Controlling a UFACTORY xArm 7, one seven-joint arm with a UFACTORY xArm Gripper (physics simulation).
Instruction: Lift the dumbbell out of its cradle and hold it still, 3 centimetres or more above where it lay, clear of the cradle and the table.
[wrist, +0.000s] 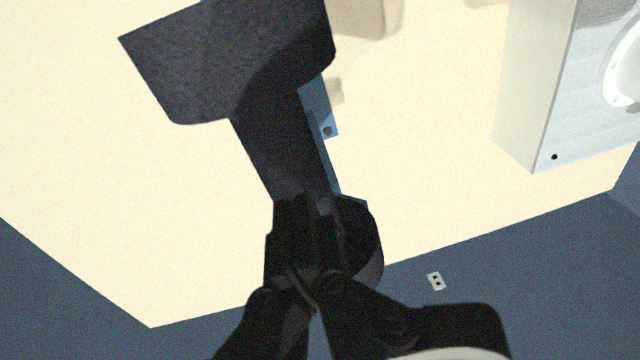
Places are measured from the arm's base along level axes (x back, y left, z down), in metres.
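Pixels of known places: gripper, fingertip midpoint: (303, 216).
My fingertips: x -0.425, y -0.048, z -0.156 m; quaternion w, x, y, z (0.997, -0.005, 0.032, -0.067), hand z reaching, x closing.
Note:
Behind a point stands the place of what it marks.
The dark grey dumbbell (277, 140) {x -0.428, y -0.078, z -0.135 m} lies across the upper left and middle of the wrist view. Its near head is at the upper left, and its handle runs down to behind the fingers. Part of the far head shows at the fingers' right. The blue cradle (317, 102) {x -0.388, y 0.010, z 0.098 m} shows in part along the handle's right side, with a dark round hole in it. My gripper (303, 216) {x -0.425, y -0.048, z -0.156 m} is shut and empty. Its fingers stand in front of the handle's lower part and hide it. How the dumbbell rests in the cradle is mostly hidden.
A pale box with a brushed metal face (575, 110) {x -0.076, y 0.057, z 0.001 m} stands at the upper right on the cream table (425, 200) {x -0.226, y 0.256, z 0.105 m}. Soft shadows fall at the top. The table's edge runs along the bottom, with blue floor (550, 280) beyond and a small white plate (436, 281).

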